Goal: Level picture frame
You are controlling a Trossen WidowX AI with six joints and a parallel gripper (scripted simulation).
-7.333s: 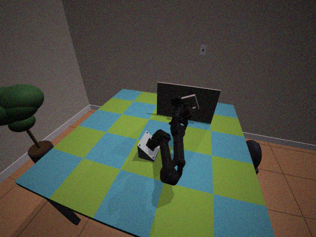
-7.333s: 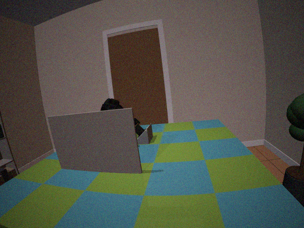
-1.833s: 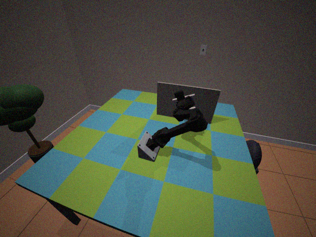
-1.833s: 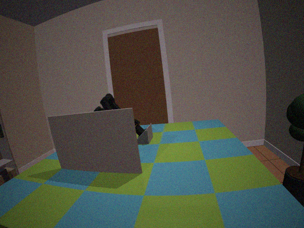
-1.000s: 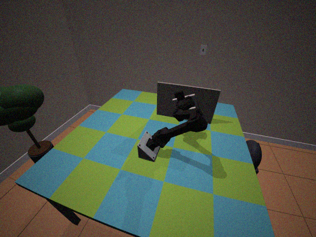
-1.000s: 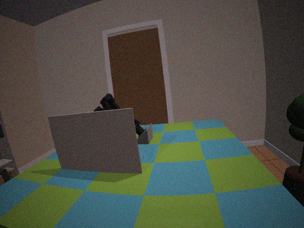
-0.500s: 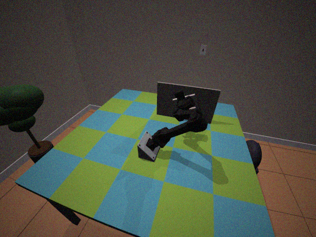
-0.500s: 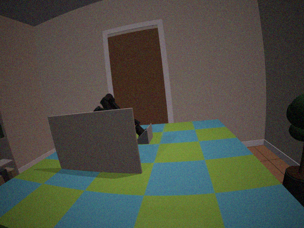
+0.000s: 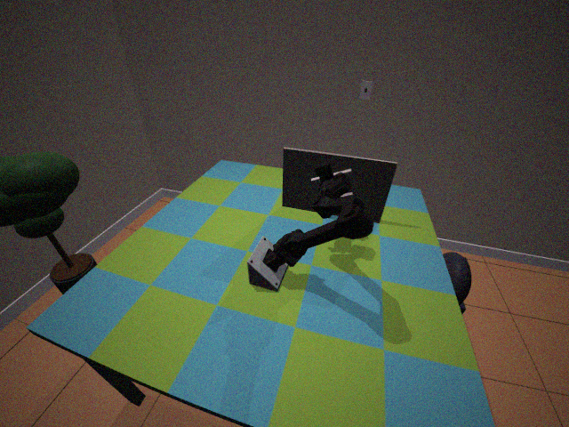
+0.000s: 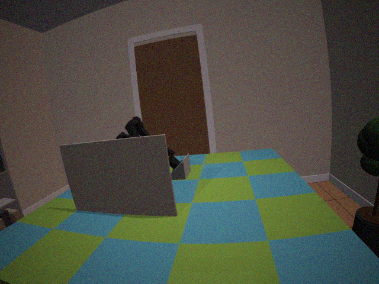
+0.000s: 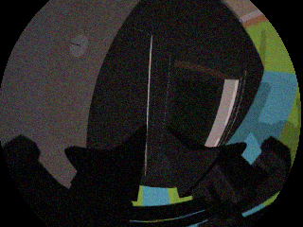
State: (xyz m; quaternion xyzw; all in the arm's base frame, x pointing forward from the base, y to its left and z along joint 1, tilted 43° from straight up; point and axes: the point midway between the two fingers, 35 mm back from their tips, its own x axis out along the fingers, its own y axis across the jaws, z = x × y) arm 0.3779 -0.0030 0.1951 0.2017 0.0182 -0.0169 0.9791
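Now: gripper tip 5 cm above the picture frame and 2 cm to the left of it.
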